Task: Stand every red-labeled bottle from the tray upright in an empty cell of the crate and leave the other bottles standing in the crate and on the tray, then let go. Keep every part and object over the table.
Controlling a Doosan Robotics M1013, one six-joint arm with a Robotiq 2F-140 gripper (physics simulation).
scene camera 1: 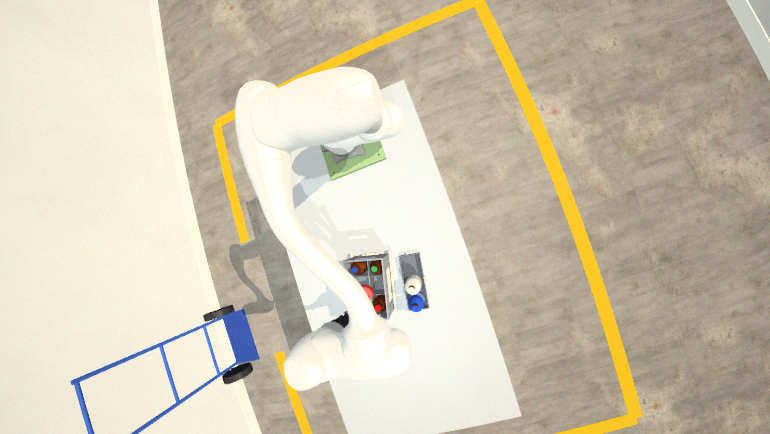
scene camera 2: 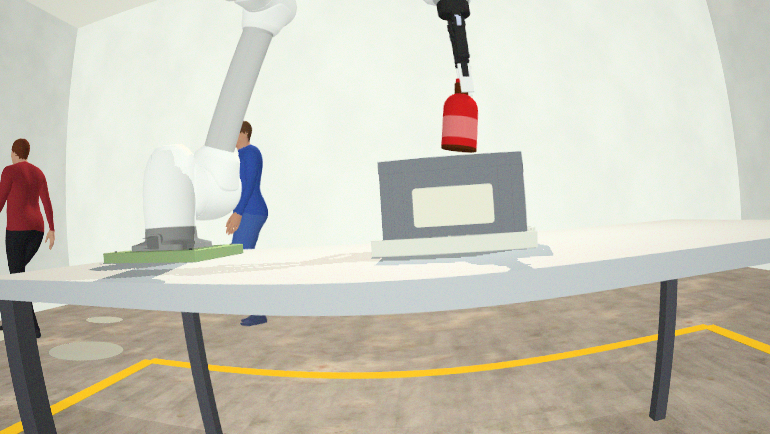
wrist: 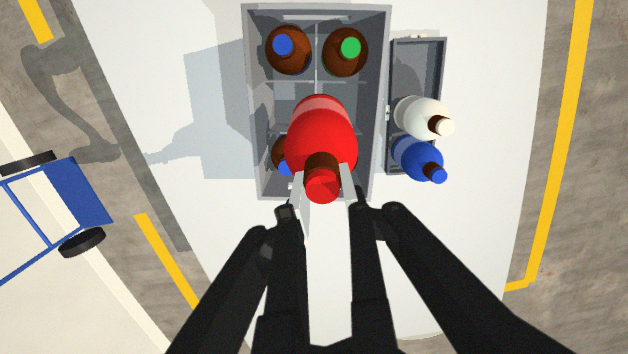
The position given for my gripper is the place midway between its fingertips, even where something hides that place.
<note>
I see my gripper (wrist: 324, 181), a white bottle (wrist: 426, 119), a blue bottle (wrist: 421, 161), a large red bottle (scene camera 2: 460, 112), a green-capped bottle (wrist: 345, 51), a blue-capped bottle (wrist: 288, 50) and a pale rail (scene camera 2: 513, 240).
The large red bottle also shows in the wrist view (wrist: 320, 136).
</note>
